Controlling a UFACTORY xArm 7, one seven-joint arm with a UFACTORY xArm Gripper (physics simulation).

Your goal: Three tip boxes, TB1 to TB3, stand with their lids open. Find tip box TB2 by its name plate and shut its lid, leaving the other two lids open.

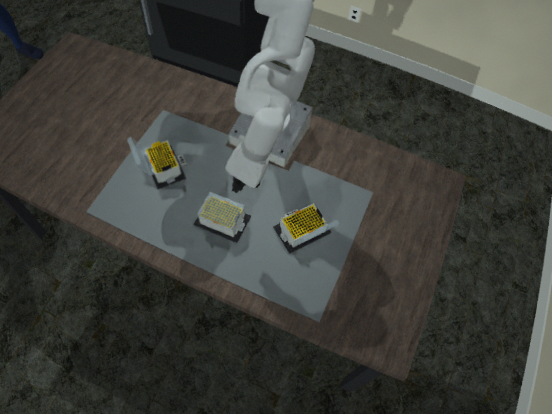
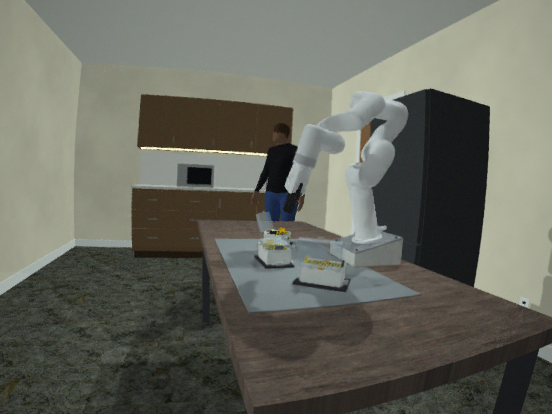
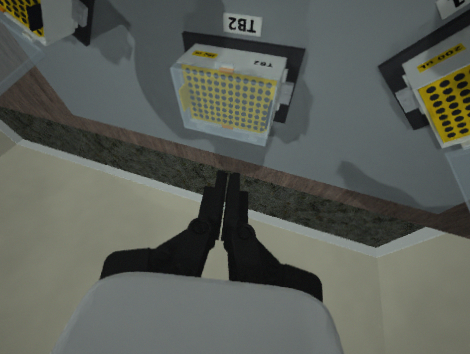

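Seen in the pictures: gripper, fingertip midpoint: (image 1: 236, 188) (image 2: 287, 211) (image 3: 226, 184); arm's base, origin of the base link: (image 2: 367, 238).
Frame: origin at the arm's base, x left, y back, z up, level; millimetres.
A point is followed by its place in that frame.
Tip box TB2 (image 1: 220, 215) {y -422, x -7, z -3 mm} (image 2: 274, 254) {y -421, x 45, z -36 mm} (image 3: 227, 97) {y -381, x -6, z -3 mm} stands in the middle; its name plate (image 3: 242, 24) {y -333, x -11, z -79 mm} reads TB2. Its clear lid lies down over the yellow tip rack; I cannot tell whether it is fully seated. The left tip box (image 1: 164, 162) (image 2: 277, 235) {y -308, x -233, z -23 mm} has its clear lid (image 1: 135, 151) {y -349, x -338, z 70 mm} (image 2: 264, 221) {y -333, x -349, z 22 mm} standing open. The right tip box (image 1: 303, 225) {y -347, x 241, z -24 mm} (image 2: 322, 274) (image 3: 442, 90) {y -351, x 191, z -24 mm} also has its lid (image 1: 332, 226) {y -362, x 327, z 61 mm} (image 3: 457, 167) {y -418, x 250, z -6 mm} open. Their name plates are not readable. My gripper (image 2: 288, 211) {y -378, x 33, z 111 mm} (image 3: 226, 184) {y -378, x 33, z 111 mm} is shut and empty, well above the table and apart from TB2.
The boxes sit on black bases on a grey mat (image 1: 280, 270) {y -492, x 222, z -81 mm} (image 2: 270, 300) {y -532, x 331, z -81 mm}, on a wooden table (image 1: 390, 320) {y -522, x 591, z -84 mm} (image 2: 325, 370) {y -542, x 636, z -84 mm}. The robot base (image 1: 295, 132) {y -25, x 97, z -3 mm} (image 2: 372, 252) {y -50, x 105, z -31 mm} stands at the mat's back edge. A person (image 2: 281, 170) stands beyond the table's far end.
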